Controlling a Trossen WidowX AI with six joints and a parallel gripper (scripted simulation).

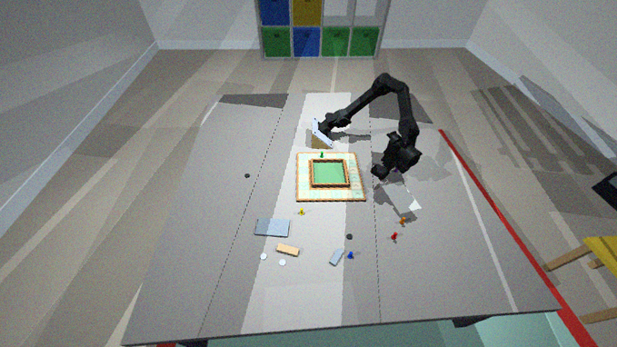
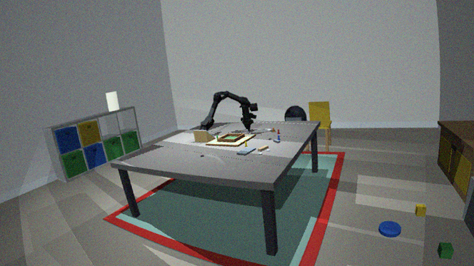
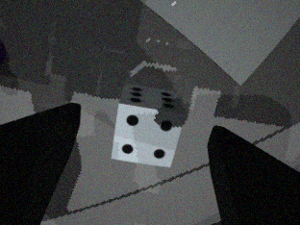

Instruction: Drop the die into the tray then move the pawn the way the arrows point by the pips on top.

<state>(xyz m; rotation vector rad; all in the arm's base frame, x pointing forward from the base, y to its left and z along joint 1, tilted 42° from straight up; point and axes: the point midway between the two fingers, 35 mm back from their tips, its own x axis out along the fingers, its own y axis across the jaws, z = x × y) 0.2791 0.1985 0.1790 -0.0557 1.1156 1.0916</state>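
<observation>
Now: gripper tip 27 cm to the left of the green pawn, 12 cm past it and 1 cm below it. Also, from my gripper tip: purple pawn (7 cm to the left, 5 cm behind); then white sheet (10 cm ahead, 6 cm to the left, 2 cm below); then white die (1 cm below).
</observation>
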